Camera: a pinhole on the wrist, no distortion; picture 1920 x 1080 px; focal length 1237.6 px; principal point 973.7 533.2 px. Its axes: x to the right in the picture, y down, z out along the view. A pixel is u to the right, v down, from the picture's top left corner.
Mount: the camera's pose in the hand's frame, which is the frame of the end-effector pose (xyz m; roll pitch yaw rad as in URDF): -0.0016 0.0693 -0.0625 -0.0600 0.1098 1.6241
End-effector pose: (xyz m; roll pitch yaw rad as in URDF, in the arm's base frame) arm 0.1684 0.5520 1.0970 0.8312 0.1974 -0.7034
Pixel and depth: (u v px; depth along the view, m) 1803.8 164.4 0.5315
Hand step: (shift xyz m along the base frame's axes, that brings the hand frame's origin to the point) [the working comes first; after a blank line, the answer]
In the camera's frame: 0.3565 -0.1584 0.5315

0.1797 -0.1419 0.6218
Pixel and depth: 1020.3 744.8 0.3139
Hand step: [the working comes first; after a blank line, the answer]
In the camera's frame: 0.0118 0.0537 0.3139

-0.0885 -0.0635 0.2570
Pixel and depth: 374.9 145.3 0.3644
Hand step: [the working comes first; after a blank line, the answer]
In the camera's frame: -0.1763 -0.1142 0.3644

-0.0825 -0.2982 0.1521
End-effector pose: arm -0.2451 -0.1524 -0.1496 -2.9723 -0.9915 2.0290
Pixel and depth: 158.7 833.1 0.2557
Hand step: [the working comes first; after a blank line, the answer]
In the camera's frame: -0.1684 0.0620 0.2557

-0.1502 0.0602 -0.1639
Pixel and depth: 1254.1 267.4 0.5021
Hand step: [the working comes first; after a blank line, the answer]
In the camera's frame: 0.1138 -0.1078 0.5021

-0.0391 0.4547 -0.1982
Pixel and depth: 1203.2 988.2 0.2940
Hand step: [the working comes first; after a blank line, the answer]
In the camera's frame: 0.0545 0.1081 0.2940

0.0417 0.1630 -0.2407
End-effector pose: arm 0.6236 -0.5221 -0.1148 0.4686 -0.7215 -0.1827
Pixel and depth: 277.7 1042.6 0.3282
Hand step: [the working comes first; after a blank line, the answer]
In the camera's frame: -0.1846 0.1351 0.3282

-0.2800 -0.1538 0.0571
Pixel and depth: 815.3 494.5 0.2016
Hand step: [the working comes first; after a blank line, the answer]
In the camera's frame: -0.0258 -0.0063 0.2016

-0.1070 0.0145 0.1117
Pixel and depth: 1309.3 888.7 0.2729
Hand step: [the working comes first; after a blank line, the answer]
In the camera's frame: 0.0740 0.0784 0.2729

-0.2262 0.1035 0.1205
